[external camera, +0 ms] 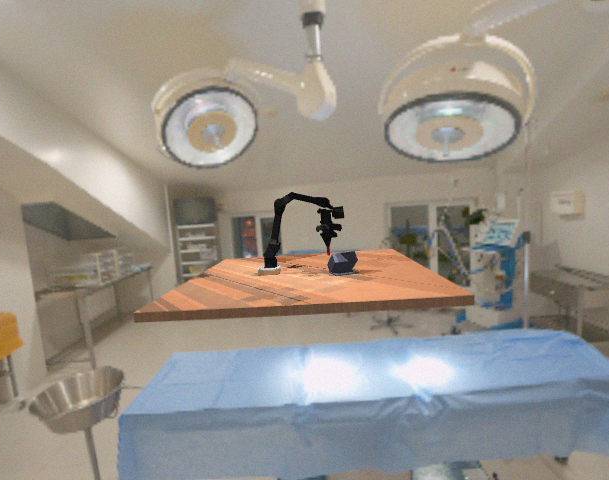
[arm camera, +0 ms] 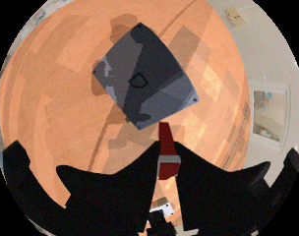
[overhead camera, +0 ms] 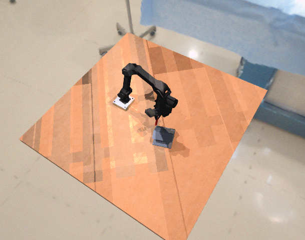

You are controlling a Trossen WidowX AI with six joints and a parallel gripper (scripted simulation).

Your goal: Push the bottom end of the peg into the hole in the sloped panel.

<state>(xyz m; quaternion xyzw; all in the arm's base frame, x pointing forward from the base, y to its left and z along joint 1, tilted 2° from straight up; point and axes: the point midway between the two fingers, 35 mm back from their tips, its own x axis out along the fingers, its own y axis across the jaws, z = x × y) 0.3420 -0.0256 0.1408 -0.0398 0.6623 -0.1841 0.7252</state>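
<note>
My gripper tip is 80 mm above the grey sloped panel, 70 mm short of it and 20 mm to the left of it. The rest, counted from my gripper tip: red peg: 10 mm above.
</note>
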